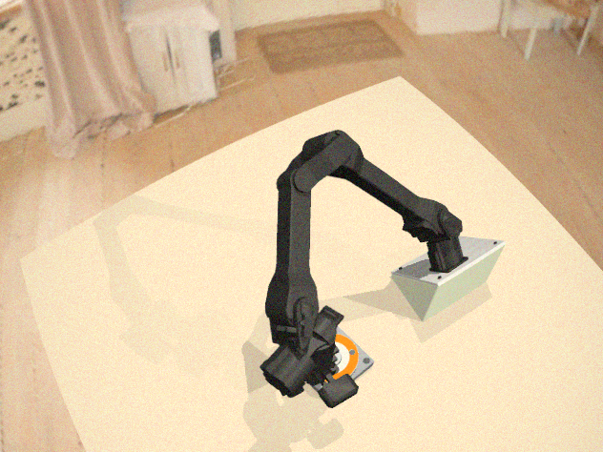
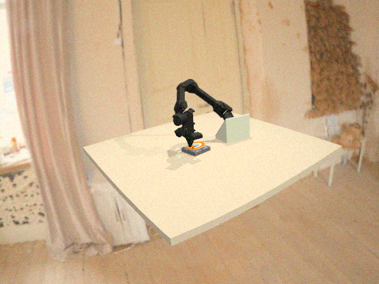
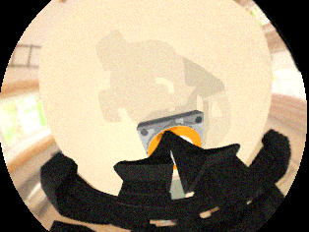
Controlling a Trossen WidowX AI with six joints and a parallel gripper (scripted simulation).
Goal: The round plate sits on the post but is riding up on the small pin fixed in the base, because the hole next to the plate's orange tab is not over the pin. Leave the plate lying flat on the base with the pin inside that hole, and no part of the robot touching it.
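My gripper tip is 50 mm past the square grey base, 20 mm to the left of it and 20 mm above it.
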